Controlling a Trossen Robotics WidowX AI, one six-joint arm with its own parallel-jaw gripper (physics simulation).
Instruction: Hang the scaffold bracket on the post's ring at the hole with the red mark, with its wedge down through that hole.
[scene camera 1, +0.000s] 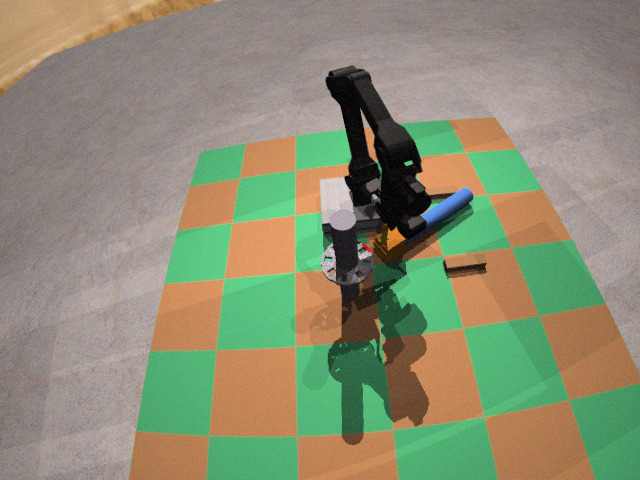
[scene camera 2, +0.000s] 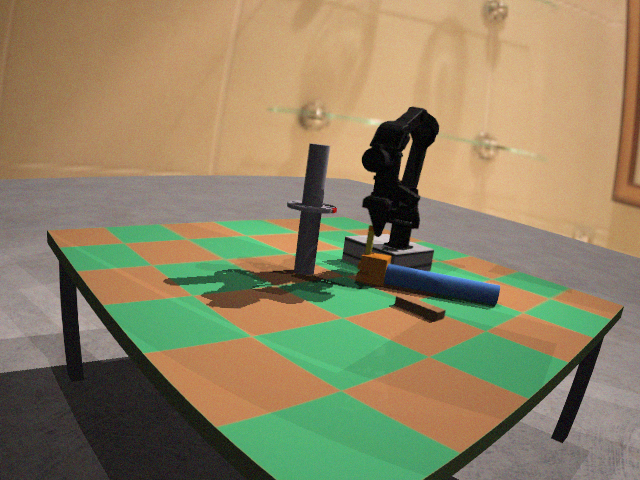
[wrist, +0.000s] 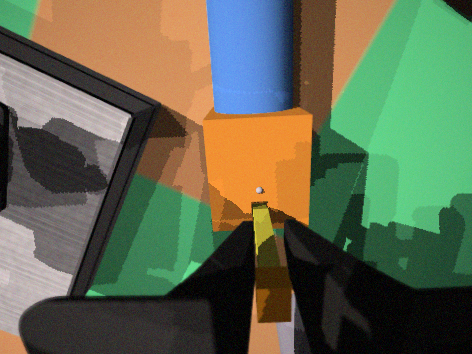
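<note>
The bracket's blue tube (scene camera 1: 447, 209) (scene camera 2: 439, 284) (wrist: 252, 55) lies low over the table, with its orange head (scene camera 1: 391, 246) (scene camera 2: 376, 267) (wrist: 257, 155) toward the post (scene camera 1: 345, 240) (scene camera 2: 307, 242). My gripper (scene camera 1: 391, 227) (scene camera 2: 378, 232) (wrist: 268, 230) is shut on the yellow wedge (scene camera 1: 384, 236) (scene camera 2: 369, 241) (wrist: 263, 227), which stands up out of the head. Its lower end is at the head's slot. The post's ring (scene camera 1: 369, 268) (scene camera 2: 293, 206) is higher than the head and apart from it. Its red mark (scene camera 1: 366, 247) (scene camera 2: 334, 209) faces the bracket's side.
The arm's base block (scene camera 1: 336, 198) (scene camera 2: 356, 250) (wrist: 107, 90) stands close beside the head. A brown bar (scene camera 1: 465, 265) (scene camera 2: 418, 308) lies near the tube, and another bar (scene camera 1: 443, 196) shows behind it. The checkered table's near edge (scene camera 2: 126, 335) shows in scene camera 2.
</note>
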